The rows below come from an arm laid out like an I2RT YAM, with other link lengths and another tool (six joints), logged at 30 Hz.
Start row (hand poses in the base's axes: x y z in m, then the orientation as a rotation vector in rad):
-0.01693, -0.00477, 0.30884, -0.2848, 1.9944, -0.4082
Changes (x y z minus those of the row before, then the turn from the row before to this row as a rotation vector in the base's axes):
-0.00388, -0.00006, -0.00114, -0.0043, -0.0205, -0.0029
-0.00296, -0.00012, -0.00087, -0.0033, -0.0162, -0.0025
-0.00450, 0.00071, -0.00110, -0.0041, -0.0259, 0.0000
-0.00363, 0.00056, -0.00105, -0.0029, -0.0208, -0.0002
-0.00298, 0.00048, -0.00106, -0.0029, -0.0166, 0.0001
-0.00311, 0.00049, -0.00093, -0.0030, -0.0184, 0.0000
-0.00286, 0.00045, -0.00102, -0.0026, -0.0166, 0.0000
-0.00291, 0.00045, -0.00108, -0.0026, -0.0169, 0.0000
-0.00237, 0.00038, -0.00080, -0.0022, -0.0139, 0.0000
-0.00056, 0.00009, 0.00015, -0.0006, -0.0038, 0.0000
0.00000, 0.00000, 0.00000, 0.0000, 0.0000, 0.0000
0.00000, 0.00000, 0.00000, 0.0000, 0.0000, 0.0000
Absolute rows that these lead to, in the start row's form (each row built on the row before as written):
-0.02081, -0.00483, 0.30770, -0.2794, 1.9743, -0.4158
-0.02377, -0.00495, 0.30683, -0.2749, 1.9585, -0.4217
-0.02827, -0.00424, 0.30573, -0.2708, 1.9325, -0.4273
-0.03190, -0.00368, 0.30468, -0.2671, 1.9117, -0.4315
-0.03488, -0.00320, 0.30362, -0.2648, 1.8950, -0.4352
-0.03799, -0.00271, 0.30269, -0.2620, 1.8765, -0.4391
-0.04085, -0.00226, 0.30167, -0.2594, 1.8598, -0.4425
-0.04376, -0.00181, 0.30059, -0.2567, 1.8428, -0.4459
-0.04613, -0.00143, 0.29979, -0.2545, 1.8288, -0.4487
-0.04669, -0.00134, 0.29994, -0.2539, 1.8250, -0.4495
-0.04669, -0.00134, 0.29994, -0.2539, 1.8250, -0.4495
-0.04669, -0.00134, 0.29994, -0.2539, 1.8250, -0.4495

